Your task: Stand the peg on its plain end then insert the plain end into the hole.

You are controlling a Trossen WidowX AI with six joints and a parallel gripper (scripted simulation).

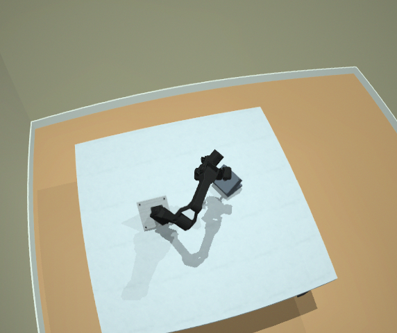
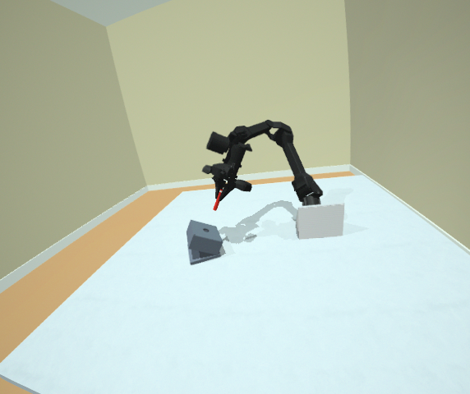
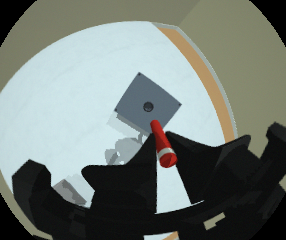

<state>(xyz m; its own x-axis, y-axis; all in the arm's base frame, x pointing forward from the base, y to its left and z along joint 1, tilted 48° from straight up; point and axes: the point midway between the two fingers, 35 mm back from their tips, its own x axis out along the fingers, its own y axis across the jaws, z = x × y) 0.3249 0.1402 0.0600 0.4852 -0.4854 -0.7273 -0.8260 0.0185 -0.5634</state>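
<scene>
Now: gripper tip 70 mm short of the grey sloped panel, 40 mm to the right of it and 120 mm above it. From my gripper tip the other things lie so: red peg: 10 mm behind, 10 mm above.
</scene>
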